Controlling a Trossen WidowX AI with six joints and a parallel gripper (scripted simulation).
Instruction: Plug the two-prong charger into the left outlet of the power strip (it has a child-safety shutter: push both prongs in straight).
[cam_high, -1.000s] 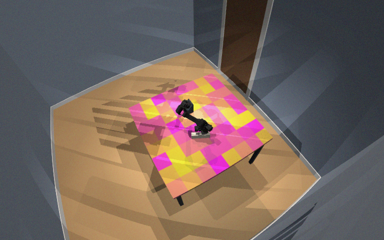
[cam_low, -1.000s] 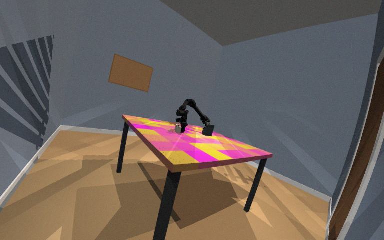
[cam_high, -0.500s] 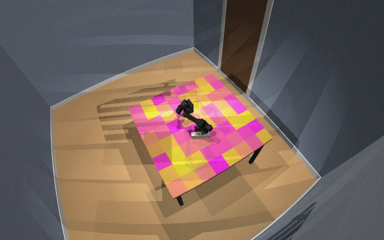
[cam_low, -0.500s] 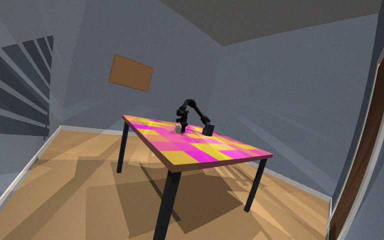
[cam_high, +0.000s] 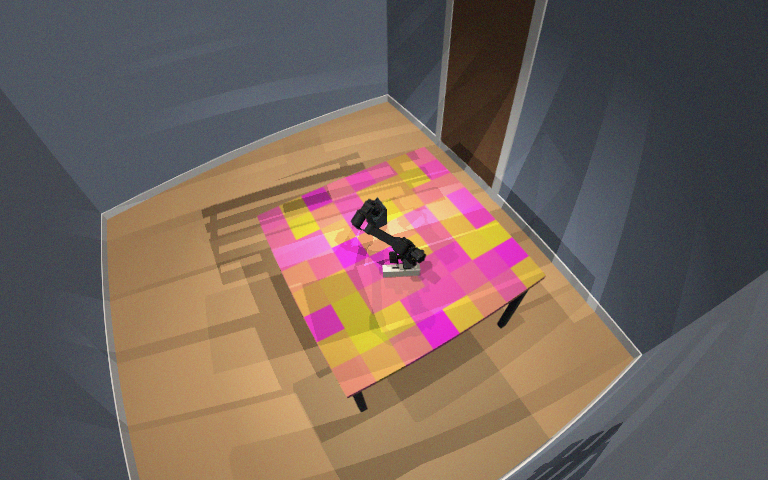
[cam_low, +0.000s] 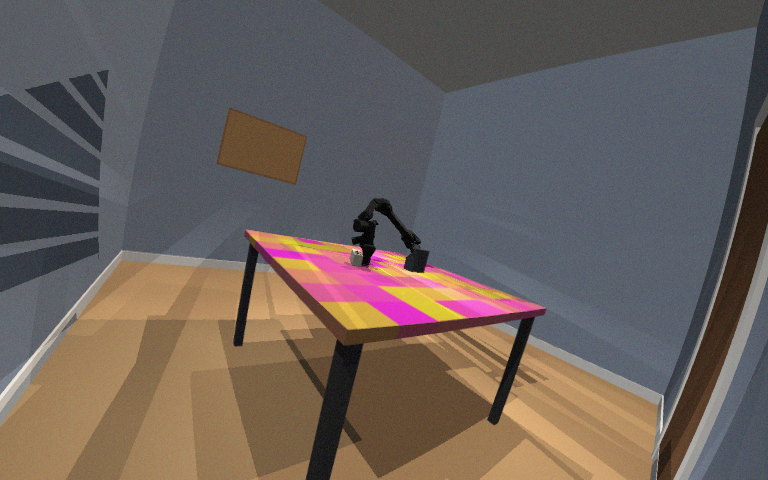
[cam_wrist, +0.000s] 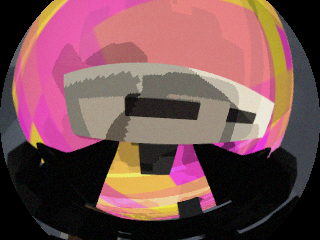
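The charger lies 10 mm ahead of my gripper tip, 10 mm to the right of it and 10 mm above it.
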